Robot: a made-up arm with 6 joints. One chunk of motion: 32 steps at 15 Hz.
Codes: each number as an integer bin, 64 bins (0 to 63) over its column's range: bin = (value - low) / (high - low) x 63, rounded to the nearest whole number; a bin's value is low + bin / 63 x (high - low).
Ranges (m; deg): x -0.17..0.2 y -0.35..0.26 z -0.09..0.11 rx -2..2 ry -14..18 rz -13..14
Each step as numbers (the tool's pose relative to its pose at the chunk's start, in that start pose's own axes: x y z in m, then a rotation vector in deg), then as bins.
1 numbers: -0.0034 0.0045 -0.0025 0.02 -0.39 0.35
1 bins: 28 37 28 32 27 31
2 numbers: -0.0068 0.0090 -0.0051 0.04 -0.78 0.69
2 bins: 28 37 27 32 26 32
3 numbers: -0.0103 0.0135 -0.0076 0.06 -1.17 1.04
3 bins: 27 38 26 32 25 33
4 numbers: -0.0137 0.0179 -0.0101 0.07 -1.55 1.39
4 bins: 27 38 25 33 25 34
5 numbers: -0.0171 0.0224 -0.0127 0.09 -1.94 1.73
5 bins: 26 38 24 33 24 34
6 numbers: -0.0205 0.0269 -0.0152 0.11 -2.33 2.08
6 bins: 25 39 24 33 23 35
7 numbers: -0.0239 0.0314 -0.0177 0.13 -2.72 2.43
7 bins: 25 39 23 34 22 36
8 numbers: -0.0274 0.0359 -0.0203 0.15 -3.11 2.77
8 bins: 24 40 22 34 21 37
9 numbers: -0.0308 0.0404 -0.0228 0.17 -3.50 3.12
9 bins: 24 40 21 34 21 38
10 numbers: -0.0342 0.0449 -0.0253 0.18 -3.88 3.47
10 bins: 23 41 20 34 20 38
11 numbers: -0.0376 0.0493 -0.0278 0.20 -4.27 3.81
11 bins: 23 41 20 35 19 39
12 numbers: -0.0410 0.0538 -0.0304 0.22 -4.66 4.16
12 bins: 22 42 19 35 18 40
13 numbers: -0.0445 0.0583 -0.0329 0.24 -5.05 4.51
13 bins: 21 42 18 35 18 41
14 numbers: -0.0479 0.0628 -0.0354 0.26 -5.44 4.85
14 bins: 21 43 17 36 17 42
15 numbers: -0.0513 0.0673 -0.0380 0.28 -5.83 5.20
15 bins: 20 43 16 36 16 42
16 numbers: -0.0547 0.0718 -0.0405 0.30 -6.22 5.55
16 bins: 20 44 16 36 15 43
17 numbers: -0.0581 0.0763 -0.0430 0.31 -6.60 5.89
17 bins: 19 44 15 36 15 44
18 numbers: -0.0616 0.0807 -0.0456 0.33 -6.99 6.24
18 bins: 18 44 14 37 14 45
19 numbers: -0.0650 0.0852 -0.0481 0.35 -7.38 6.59
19 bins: 18 45 13 37 13 46
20 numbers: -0.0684 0.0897 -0.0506 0.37 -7.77 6.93
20 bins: 17 45 12 37 12 47
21 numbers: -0.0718 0.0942 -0.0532 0.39 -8.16 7.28
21 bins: 17 46 12 38 11 47
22 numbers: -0.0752 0.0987 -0.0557 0.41 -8.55 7.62
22 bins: 16 46 11 38 11 48
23 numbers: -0.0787 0.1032 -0.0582 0.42 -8.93 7.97
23 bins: 16 47 10 38 10 49
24 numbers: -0.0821 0.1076 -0.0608 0.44 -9.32 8.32
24 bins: 15 47 9 38 9 50
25 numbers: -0.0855 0.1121 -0.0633 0.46 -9.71 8.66
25 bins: 14 48 8 39 8 51
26 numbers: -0.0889 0.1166 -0.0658 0.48 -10.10 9.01
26 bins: 14 48 8 39 8 51
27 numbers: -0.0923 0.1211 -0.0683 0.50 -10.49 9.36
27 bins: 13 49 7 39 7 52
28 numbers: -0.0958 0.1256 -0.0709 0.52 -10.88 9.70
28 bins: 13 49 6 40 6 53
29 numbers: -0.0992 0.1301 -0.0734 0.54 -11.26 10.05
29 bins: 12 50 5 40 5 54
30 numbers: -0.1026 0.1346 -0.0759 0.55 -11.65 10.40
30 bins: 11 50 4 40 5 55
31 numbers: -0.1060 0.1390 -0.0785 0.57 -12.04 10.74
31 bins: 11 51 4 40 4 55
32 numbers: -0.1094 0.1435 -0.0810 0.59 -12.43 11.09
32 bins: 10 51 3 41 3 56
